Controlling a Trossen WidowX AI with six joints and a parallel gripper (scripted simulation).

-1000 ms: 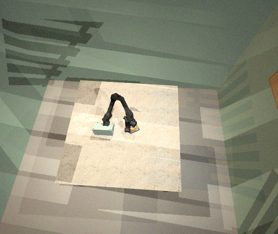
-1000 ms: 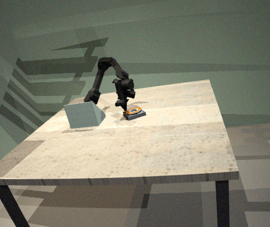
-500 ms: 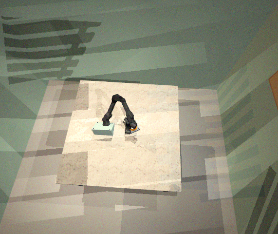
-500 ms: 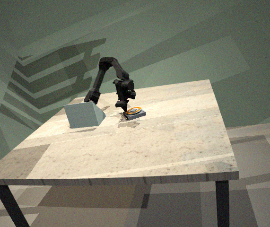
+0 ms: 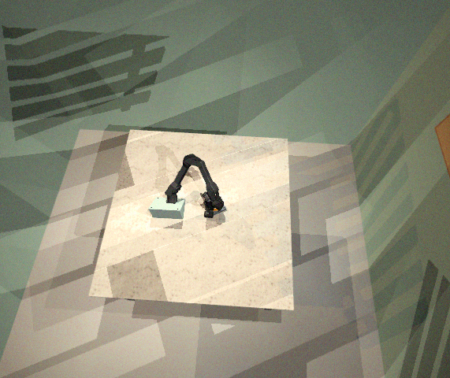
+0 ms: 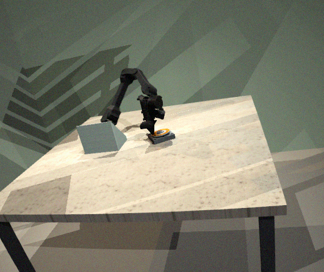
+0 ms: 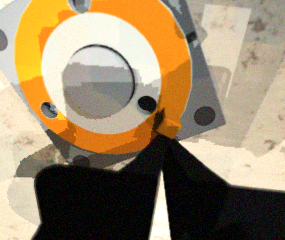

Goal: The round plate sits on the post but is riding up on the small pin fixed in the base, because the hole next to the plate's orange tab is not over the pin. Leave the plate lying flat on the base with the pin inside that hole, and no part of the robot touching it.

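Now: the round plate 20 mm to the left of my gripper tip and 20 mm ahead of it. Also, from my gripper tip: square grey base (40 mm to the left, 30 mm ahead, 20 mm below).
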